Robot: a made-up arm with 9 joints. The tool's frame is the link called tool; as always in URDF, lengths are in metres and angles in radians.
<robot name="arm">
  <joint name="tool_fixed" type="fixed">
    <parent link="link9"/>
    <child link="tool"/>
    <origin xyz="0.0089 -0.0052 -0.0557" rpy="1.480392 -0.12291 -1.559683"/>
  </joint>
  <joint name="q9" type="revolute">
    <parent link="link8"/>
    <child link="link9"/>
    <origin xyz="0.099 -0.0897 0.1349" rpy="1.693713 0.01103 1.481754"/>
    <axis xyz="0 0 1"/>
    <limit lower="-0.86" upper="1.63"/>
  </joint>
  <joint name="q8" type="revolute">
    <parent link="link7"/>
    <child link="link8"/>
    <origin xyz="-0.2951 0.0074 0.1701" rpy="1.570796 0 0"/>
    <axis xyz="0 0 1"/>
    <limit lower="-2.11" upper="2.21"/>
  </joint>
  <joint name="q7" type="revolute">
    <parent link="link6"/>
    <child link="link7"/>
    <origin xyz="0.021 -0.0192 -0.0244" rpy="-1.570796 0 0.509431"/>
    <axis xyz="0 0 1"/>
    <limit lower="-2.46" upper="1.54"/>
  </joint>
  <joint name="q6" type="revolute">
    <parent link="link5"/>
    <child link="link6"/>
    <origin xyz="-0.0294 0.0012 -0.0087" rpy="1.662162 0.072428 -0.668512"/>
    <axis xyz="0 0 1"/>
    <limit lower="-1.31" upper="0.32"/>
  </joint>
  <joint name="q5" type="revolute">
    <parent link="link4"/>
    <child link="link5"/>
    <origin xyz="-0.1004 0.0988 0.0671" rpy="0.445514 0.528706 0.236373"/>
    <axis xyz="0 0 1"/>
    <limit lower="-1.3" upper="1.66"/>
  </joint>
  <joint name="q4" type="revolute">
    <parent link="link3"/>
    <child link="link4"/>
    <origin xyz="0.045 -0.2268 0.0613" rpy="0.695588 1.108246 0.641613"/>
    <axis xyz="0 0 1"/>
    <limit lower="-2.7" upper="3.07"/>
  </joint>
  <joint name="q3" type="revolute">
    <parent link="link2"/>
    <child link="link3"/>
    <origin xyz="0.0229 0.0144 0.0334" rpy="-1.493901 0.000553 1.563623"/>
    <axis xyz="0 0 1"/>
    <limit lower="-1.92" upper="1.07"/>
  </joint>
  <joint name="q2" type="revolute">
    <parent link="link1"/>
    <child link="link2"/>
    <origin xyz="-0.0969 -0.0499 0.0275" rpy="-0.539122 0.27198 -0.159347"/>
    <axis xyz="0 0 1"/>
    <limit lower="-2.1" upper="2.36"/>
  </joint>
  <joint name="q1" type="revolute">
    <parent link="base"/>
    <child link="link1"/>
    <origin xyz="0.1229 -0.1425 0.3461" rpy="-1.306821 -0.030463 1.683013"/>
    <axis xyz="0 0 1"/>
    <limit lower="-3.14" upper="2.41"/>
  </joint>
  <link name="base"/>
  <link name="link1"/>
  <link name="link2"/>
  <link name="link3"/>
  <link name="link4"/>
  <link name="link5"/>
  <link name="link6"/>
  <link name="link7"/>
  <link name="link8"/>
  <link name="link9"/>
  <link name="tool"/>
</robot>
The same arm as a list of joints. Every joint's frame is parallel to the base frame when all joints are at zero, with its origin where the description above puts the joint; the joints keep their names.
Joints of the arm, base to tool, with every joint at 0 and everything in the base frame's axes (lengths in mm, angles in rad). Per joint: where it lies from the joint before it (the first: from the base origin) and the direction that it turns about. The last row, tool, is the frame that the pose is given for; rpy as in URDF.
q1: xyz 122.9 -142.5 346.1 axis -0.958398 -0.116 0.2608
q2: xyz -2.4 -99.4 52.4 axis -0.950308 0.211102 -0.228802
q3: xyz -23.8 30.2 -19.1 axis -0.261811 -0.956241 -0.130606
q4: xyz -216.5 9.0 -101.4 axis 0.046199 -0.238392 -0.970069
q5: xyz 26.6 -150.6 -30.9 axis 0.090999 0.421197 -0.902393
q6: xyz -18.2 -24.5 -3.6 axis -1 0 0
q7: xyz 24.4 9.0 27.0 axis 0 0 -1
q8: xyz 7.4 -295.1 -170.1 axis -1 0 0
q9: xyz -134.9 99.0 89.7 axis 0.1226 0.988403 0.0896
tool: xyz -1.6 -54.9 -13.9 rpy 0.0000 0.0000 0.0000
Joint limits (rad, base to tool): -3.1400..2.4100 -2.1000..2.3600 -1.9200..1.0700 -2.7000..3.0700 -1.3000..1.6600 -1.3100..0.3200 -2.4600..1.5400 -2.1100..2.2100 -0.8600..1.6300

